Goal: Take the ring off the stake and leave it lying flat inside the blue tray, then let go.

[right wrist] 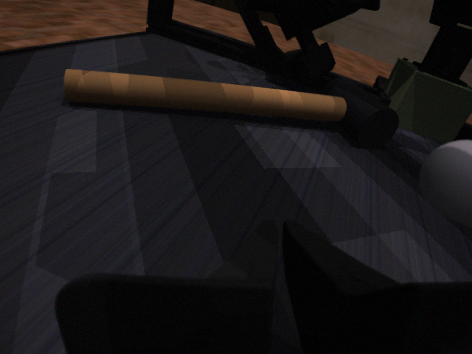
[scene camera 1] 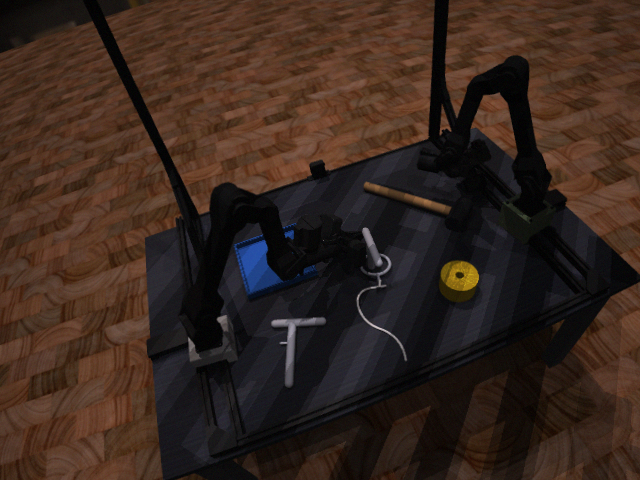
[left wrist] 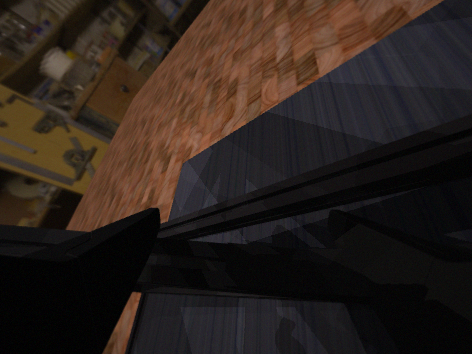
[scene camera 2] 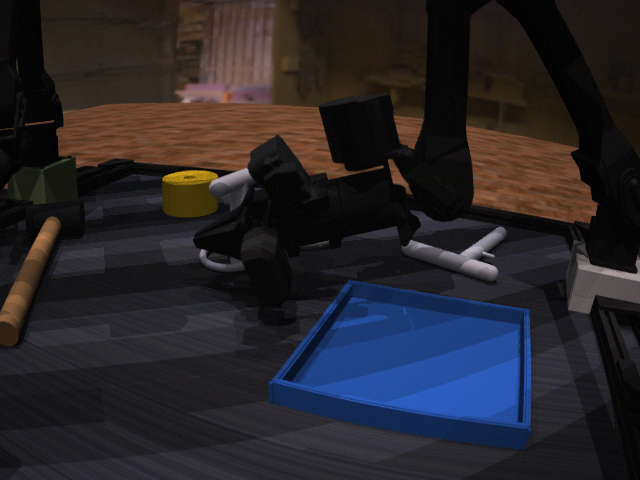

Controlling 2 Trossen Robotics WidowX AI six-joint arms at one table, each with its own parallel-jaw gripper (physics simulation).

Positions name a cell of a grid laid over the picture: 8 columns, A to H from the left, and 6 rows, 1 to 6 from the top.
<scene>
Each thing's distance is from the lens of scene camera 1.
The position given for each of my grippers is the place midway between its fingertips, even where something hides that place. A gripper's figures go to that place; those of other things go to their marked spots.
my right gripper (scene camera 1: E3): 108 cm
wooden-handled hammer (scene camera 1: F3): 114 cm
yellow roll (scene camera 1: F4): 100 cm
T-shaped piece (scene camera 1: D5): 98 cm
The marked spots on the wooden-handled hammer and the yellow roll are 21 cm apart.
</scene>
